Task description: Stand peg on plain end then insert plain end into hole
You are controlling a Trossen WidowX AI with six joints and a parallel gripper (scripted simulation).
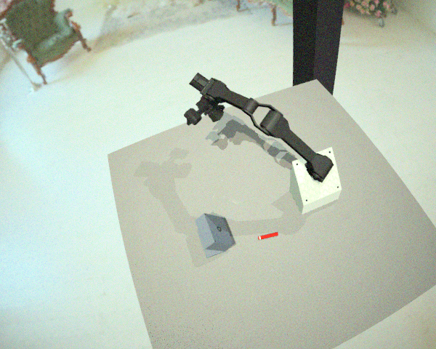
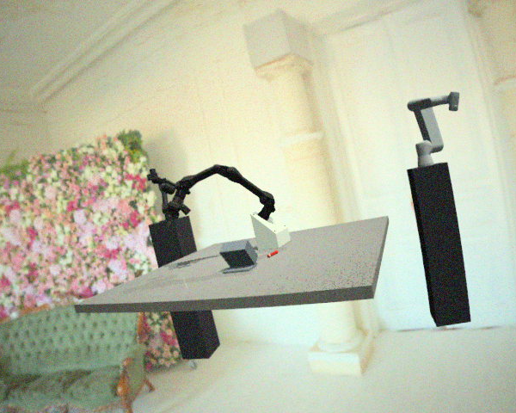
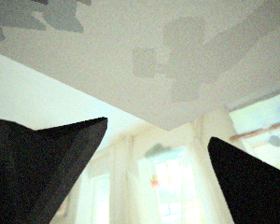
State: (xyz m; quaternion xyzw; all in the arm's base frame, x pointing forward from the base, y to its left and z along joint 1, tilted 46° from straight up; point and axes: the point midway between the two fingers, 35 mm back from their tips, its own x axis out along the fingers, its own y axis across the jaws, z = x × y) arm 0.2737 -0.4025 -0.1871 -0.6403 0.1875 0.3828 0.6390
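Now: the red peg 51 cm to the left of my gripper tip, 25 cm below it and 2 cm behind it. Round my gripper tip: grey sloped panel (41 cm to the left, 19 cm below, 14 cm ahead).
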